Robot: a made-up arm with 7 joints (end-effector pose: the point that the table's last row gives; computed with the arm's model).
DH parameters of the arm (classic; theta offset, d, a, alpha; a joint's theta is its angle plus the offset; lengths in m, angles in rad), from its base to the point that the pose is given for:
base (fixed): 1.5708 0.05 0 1.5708
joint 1: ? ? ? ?
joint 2: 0 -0.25 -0.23 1.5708
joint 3: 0 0.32 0.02 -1.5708
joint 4: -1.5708 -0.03 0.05 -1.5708
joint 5: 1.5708 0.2 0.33 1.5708
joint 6: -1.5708 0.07 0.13 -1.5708
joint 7: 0 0 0.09 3.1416
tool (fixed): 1.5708 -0.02 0 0
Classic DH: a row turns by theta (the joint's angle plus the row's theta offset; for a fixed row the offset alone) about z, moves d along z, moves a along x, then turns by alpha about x.
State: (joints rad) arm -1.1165 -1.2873 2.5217 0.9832 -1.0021 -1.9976 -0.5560
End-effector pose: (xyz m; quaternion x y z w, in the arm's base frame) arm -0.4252 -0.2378 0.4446 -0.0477 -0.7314 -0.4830 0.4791
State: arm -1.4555 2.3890 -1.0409 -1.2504 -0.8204 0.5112 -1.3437
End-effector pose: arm 0.0282 0.0724 -0.6577 0.0179 0.1009 -0.9922 0.0715
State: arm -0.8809 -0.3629 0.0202 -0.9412 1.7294 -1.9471 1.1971
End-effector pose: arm 0.4364 -0.3295 0.0813 -0.7637 0.3492 -0.3258 0.4344
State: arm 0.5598 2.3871 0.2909 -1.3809 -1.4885 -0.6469 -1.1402
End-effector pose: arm 0.0510 0.6082 0.1587 -0.1152 -0.6582 0.4332 0.6049
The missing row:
joint 1: 0 0.01 -0.1 -1.5708
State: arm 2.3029 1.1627 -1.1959 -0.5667 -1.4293 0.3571 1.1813
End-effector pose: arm 0.6554 -0.1862 0.4400 -0.6901 0.5281 0.4851 0.0979
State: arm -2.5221 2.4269 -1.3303 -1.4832 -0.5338 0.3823 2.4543
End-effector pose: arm 0.0406 -0.6302 -0.2494 -0.2872 -0.2245 -0.2418 0.8992
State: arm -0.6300 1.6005 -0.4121 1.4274 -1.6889 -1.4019 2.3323
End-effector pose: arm -0.0935 -0.1511 -0.3181 0.4383 0.1315 -0.1922 0.8682
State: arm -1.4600 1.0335 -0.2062 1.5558 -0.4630 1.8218 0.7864
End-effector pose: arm 0.0627 -0.7910 0.0276 -0.2093 0.9465 -0.1216 0.2133
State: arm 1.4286 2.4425 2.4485 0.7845 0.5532 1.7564 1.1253
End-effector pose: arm 0.0062 -0.1346 -0.0544 0.5739 -0.5079 -0.6000 0.2294
